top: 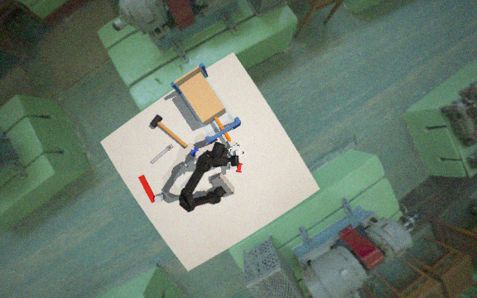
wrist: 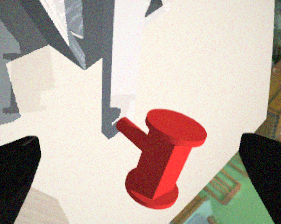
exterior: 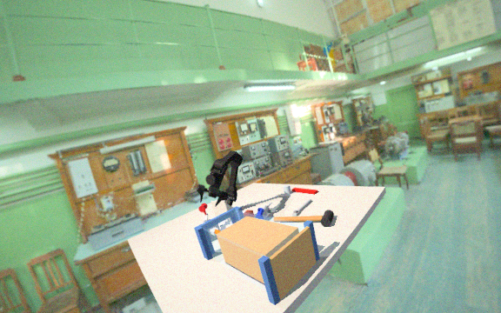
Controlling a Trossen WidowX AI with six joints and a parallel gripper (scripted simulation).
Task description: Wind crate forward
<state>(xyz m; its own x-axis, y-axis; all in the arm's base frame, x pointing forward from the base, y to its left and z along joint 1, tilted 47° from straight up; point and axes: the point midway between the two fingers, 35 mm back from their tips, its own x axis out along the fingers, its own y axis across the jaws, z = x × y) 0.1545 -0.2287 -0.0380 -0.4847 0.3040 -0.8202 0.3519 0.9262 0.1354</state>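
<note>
Right now the red knob is 6 cm behind my gripper tip, 4 cm below it and 1 cm to the right of it. The rest, counted from my gripper tip: blue steel frame: 20 cm ahead, 7 cm to the right, 7 cm below; blue knob: 21 cm ahead, 20 cm to the left, 13 cm below; winch: 15 cm below, 7 cm to the right, 2 cm ahead.
</note>
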